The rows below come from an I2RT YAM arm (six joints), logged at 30 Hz.
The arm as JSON. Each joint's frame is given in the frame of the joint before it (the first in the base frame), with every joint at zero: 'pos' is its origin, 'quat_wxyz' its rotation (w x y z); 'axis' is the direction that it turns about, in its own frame. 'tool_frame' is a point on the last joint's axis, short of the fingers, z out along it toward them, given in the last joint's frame.
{
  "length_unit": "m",
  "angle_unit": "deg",
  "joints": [
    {
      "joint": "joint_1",
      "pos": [
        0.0,
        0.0,
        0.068
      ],
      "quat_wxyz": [
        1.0,
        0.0,
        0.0,
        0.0
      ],
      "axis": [
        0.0,
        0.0,
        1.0
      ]
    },
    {
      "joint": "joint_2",
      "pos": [
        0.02,
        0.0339,
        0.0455
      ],
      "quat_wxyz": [
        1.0,
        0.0,
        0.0,
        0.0
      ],
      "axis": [
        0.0,
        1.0,
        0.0
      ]
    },
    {
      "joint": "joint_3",
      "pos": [
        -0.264,
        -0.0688,
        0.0
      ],
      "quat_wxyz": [
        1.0,
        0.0,
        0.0,
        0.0
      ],
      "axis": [
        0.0,
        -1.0,
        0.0
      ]
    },
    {
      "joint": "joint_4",
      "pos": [
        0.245,
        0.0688,
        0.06
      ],
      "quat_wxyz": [
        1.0,
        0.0,
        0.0,
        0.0
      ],
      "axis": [
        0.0,
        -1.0,
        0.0
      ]
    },
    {
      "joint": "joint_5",
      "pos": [
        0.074,
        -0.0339,
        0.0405
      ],
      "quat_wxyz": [
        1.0,
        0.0,
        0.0,
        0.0
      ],
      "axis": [
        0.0,
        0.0,
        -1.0
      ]
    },
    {
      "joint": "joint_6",
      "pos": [
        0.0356,
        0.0,
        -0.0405
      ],
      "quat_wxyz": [
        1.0,
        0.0,
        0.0,
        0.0
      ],
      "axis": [
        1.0,
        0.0,
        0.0
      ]
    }
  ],
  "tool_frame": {
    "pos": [
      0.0,
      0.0,
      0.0
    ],
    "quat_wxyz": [
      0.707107,
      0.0,
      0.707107,
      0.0
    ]
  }
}
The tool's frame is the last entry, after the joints.
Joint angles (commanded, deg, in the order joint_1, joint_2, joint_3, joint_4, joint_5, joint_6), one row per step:
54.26 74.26 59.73 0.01 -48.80 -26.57
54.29 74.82 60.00 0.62 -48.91 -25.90
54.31 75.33 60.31 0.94 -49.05 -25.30
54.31 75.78 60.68 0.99 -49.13 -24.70
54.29 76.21 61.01 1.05 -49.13 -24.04
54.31 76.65 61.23 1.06 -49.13 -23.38
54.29 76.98 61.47 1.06 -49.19 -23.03
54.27 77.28 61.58 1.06 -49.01 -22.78
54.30 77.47 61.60 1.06 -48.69 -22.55
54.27 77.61 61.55 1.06 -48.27 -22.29
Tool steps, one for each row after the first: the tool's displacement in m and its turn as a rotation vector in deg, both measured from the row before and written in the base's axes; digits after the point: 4 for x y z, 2 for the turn. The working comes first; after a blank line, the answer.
Tool pose at each row, in the base's axes (x y z in m, rotation vector in deg; the steps are taken from these numbers as rounded here):
0.1505 0.2550 0.3398 -92.87 54.14 63.46
0.1519 0.2572 0.3397 -92.60 54.35 63.95
0.1530 0.2591 0.3397 -92.43 54.67 64.46
0.1541 0.2607 0.3398 -92.29 55.19 64.95
0.1553 0.2622 0.3398 -92.09 55.84 65.39
0.1563 0.2638 0.3389 -91.97 56.62 65.91
0.1572 0.2649 0.3387 -91.90 57.00 66.21
0.1581 0.2658 0.3379 -91.80 57.54 66.25
0.1586 0.2666 0.3370 -91.66 58.10 66.19
0.1593 0.2670 0.3359 -91.44 58.81 66.02

0.0014 0.0022 -0.0001 0.11 0.48 0.03
0.0011 0.0019 0.0000 -0.02 0.53 0.06
0.0011 0.0016 0.0001 -0.16 0.61 -0.02
0.0012 0.0015 0.0000 -0.20 0.65 -0.12
0.0010 0.0016 -0.0009 -0.33 0.75 -0.08
0.0009 0.0011 -0.0002 -0.15 0.40 -0.02
0.0009 0.0009 -0.0008 -0.24 0.31 -0.24
0.0005 0.0008 -0.0009 -0.24 0.26 -0.32
0.0007 0.0004 -0.0011 -0.28 0.27 -0.48

